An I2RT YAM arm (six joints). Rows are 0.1 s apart.
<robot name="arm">
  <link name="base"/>
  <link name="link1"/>
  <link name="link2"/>
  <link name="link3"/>
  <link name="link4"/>
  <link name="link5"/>
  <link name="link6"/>
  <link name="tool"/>
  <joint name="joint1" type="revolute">
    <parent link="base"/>
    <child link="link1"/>
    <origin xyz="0 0 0.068" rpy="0 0 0"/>
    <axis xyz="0 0 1"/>
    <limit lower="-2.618" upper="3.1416"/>
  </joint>
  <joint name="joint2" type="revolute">
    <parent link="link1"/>
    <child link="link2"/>
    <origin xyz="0.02 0.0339 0.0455" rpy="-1.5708 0 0"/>
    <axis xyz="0 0 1"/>
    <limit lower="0" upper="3.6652"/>
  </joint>
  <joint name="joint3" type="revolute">
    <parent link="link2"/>
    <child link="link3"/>
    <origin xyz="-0.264 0 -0.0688" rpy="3.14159 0 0"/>
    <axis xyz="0 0 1"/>
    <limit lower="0" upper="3.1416"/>
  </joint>
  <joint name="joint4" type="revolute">
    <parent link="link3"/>
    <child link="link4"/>
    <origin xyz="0.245 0.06 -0.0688" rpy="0 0 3.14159"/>
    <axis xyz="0 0 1"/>
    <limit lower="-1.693" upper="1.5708"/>
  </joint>
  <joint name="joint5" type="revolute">
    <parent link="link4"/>
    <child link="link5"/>
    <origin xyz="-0.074 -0.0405 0.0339" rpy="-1.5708 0 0"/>
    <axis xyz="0 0 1"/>
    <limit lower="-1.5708" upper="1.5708"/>
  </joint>
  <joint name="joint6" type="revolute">
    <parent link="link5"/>
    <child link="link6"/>
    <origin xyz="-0.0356 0 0.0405" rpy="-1.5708 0 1.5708"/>
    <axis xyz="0 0 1"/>
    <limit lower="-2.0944" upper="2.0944"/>
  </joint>
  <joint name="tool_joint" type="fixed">
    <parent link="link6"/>
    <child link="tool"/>
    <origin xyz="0 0 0" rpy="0 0 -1.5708"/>
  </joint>
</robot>
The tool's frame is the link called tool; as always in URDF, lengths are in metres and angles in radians.
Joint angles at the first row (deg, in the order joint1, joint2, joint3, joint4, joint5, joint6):
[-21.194, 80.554, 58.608, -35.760, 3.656, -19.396]
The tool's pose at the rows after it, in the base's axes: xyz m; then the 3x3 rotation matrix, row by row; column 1 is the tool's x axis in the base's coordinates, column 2 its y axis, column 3 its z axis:
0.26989, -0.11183, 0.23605; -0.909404, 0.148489, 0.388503; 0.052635, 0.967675, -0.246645; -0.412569, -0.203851, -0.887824
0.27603, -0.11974, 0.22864; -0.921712, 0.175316, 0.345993; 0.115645, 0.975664, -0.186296; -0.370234, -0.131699, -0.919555
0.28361, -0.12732, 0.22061; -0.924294, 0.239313, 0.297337; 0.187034, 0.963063, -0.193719; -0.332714, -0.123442, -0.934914
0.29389, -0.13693, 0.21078; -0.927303, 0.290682, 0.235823; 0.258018, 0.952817, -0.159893; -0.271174, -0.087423, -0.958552
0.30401, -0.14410, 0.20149; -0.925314, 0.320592, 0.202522; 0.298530, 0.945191, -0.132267; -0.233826, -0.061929, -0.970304
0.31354, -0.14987, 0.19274; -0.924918, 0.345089, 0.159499; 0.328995, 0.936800, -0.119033; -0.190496, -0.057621, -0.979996
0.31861, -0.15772, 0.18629; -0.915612, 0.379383, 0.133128; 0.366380, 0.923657, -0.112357; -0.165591, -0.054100, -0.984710
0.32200, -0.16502, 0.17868; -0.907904, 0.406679, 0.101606; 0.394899, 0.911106, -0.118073; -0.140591, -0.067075, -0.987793
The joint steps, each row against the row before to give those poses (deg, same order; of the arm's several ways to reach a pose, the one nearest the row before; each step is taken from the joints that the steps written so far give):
[-0.728, 3.750, 2.210, -3.748, 1.149, 2.435]
[-1.293, 3.592, 2.380, -2.737, -2.809, 2.057]
[-0.586, 3.429, 1.949, -1.041, 1.286, 3.238]
[-0.887, 4.852, 3.496, -2.839, -0.601, 2.863]
[-0.469, 3.984, 2.711, -1.200, -0.754, 1.726]
[-0.159, 3.790, 2.841, -1.660, 0.330, 1.442]
[-0.778, 2.623, 1.973, -0.872, 0.170, 1.406]
[-0.705, 2.337, 1.404, -0.514, 0.988, 0.964]

